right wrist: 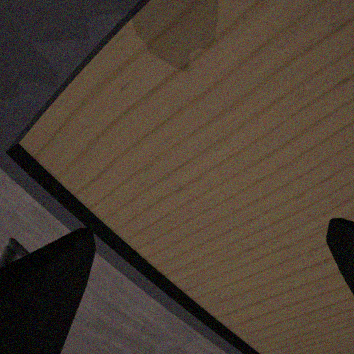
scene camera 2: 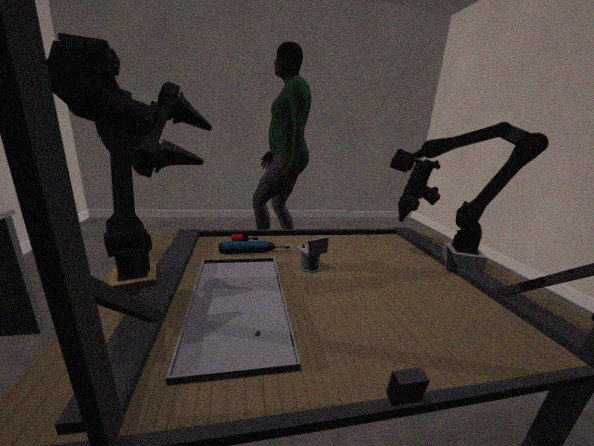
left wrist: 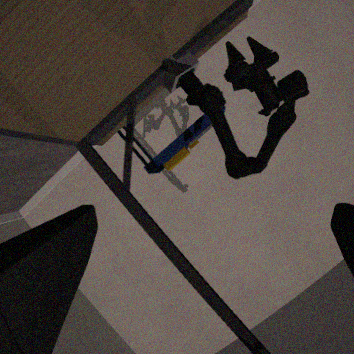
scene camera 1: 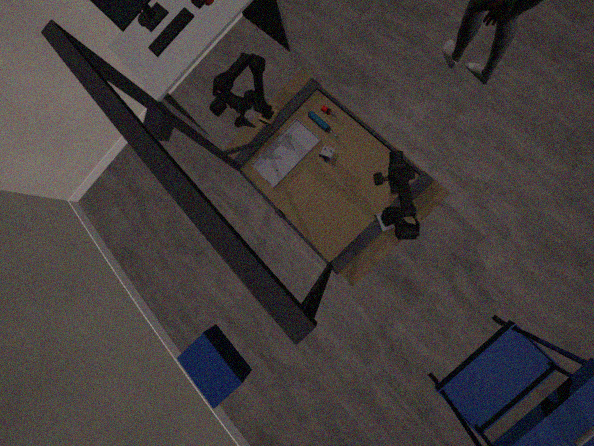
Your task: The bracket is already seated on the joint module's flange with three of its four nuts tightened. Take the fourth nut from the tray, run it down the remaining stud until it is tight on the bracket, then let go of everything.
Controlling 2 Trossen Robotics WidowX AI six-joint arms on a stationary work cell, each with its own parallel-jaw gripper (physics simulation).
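Frame: origin at the left arm's base, x ahead, y right, z down, level; centimetres.
Seen in the pictures: left gripper, between the fingertips: (scene camera 2: 207, 144) (left wrist: 214, 215) (scene camera 1: 258, 119); right gripper, between the fingertips: (right wrist: 211, 235) (scene camera 2: 402, 216) (left wrist: 237, 39); left arm's base, origin of its link: (scene camera 2: 133, 272) (scene camera 1: 267, 114); right arm's base, origin of its link: (scene camera 2: 464, 249) (left wrist: 184, 77) (scene camera 1: 388, 219).
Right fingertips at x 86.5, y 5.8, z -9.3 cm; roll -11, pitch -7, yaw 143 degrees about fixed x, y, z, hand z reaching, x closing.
Pixels of each thing's top centre, then the offset from my right fingertips to it. "*": a spot on its surface instead.
- fourth nut, centre of its top: (scene camera 2: 257, 332) dx -63.3, dy +23.2, dz +12.2 cm
- grey tray, centre of its top: (scene camera 2: 238, 297) (scene camera 1: 285, 152) dx -64.0, dy +11.0, dz +11.5 cm
- blue-handled screwdriver, a spot on its surface: (scene camera 2: 245, 247) (scene camera 1: 316, 122) * dx -55.0, dy -14.1, dz +10.3 cm
- smaller red-handled tool, centre of its top: (scene camera 2: 245, 234) (scene camera 1: 328, 110) dx -52.2, dy -24.2, dz +9.7 cm
- dark block, centre of its top: (scene camera 2: 410, 373) dx -46.6, dy +46.0, dz +7.4 cm
The joint module (scene camera 1: 327, 157) (scene camera 2: 310, 261) stands upright on the table, with the pale bracket (scene camera 2: 318, 245) on top; studs and nuts are too small to make out. The fourth nut (scene camera 2: 257, 333) is a small dark dot on the grey tray (scene camera 2: 235, 374) (scene camera 1: 272, 167), toward its near end in scene camera 2. My left gripper (scene camera 2: 207, 145) (left wrist: 214, 215) is open and empty, high beside the tray's left side. My right gripper (right wrist: 211, 235) (left wrist: 237, 39) is open and empty, raised over the table's far right part, away from tray and module.
A blue-handled screwdriver (scene camera 1: 318, 121) (scene camera 2: 245, 247) and a smaller red-handled tool (scene camera 1: 325, 109) (scene camera 2: 238, 237) lie beyond the tray. A dark block (scene camera 2: 408, 385) sits at the table's near edge. A dark frame post (scene camera 2: 55, 200) rises at the left. A person (scene camera 2: 291, 115) stands behind the table.
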